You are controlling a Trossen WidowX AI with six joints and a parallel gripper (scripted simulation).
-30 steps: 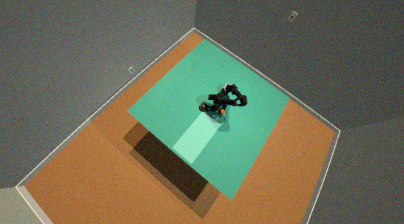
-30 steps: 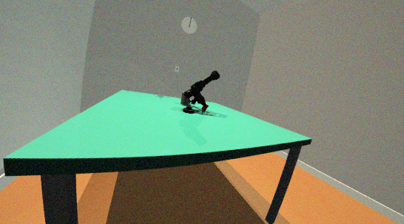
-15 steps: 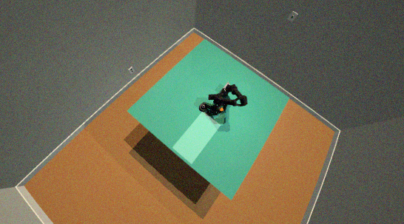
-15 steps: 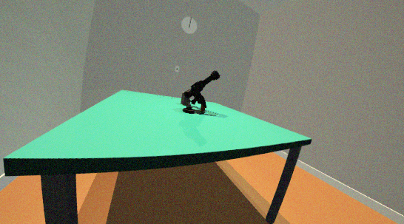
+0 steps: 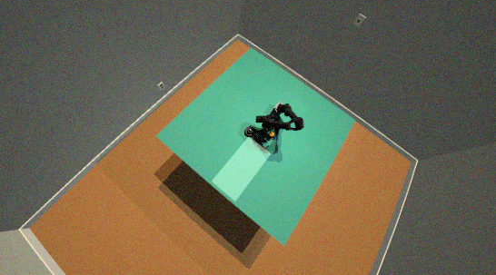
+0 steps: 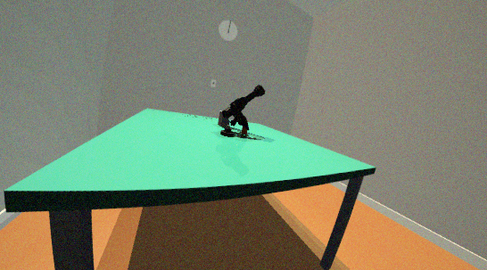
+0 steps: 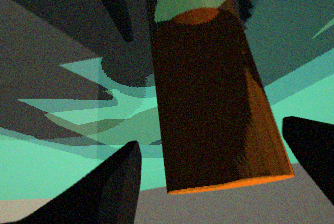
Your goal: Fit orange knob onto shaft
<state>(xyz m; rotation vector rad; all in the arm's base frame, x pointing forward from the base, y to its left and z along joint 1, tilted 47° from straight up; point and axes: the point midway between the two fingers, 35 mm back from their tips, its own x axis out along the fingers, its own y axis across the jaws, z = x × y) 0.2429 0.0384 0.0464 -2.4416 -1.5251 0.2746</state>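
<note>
My gripper tip is 1 cm past the orange knob, 2 cm to the left of it and 1 cm below it. Round my gripper tip: round pedestal 5 cm ahead, 19 cm to the right.
</note>
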